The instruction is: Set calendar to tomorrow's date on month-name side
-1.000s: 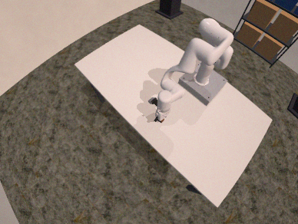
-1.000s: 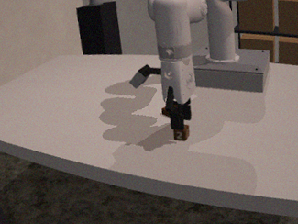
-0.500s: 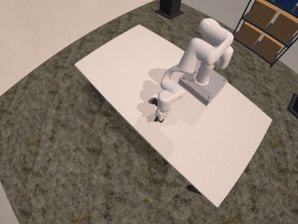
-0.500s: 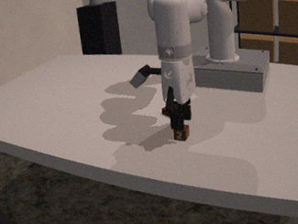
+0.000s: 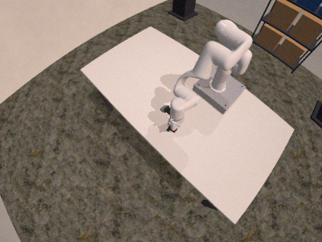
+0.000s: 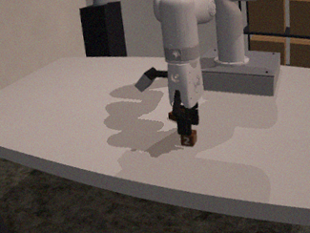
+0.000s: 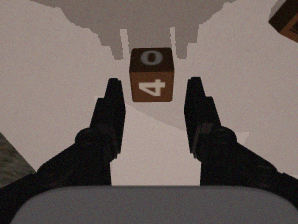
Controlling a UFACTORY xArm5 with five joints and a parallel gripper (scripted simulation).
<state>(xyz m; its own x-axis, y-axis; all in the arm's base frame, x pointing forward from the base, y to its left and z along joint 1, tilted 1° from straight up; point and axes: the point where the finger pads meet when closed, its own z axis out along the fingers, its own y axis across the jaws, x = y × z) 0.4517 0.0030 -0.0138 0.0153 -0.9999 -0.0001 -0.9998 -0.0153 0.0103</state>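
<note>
Right now my hand is 40 mm above the brown wooden cube. From my hand the other things lie so: tray 110 mm behind, 60 mm to the right, 50 mm below.
</note>
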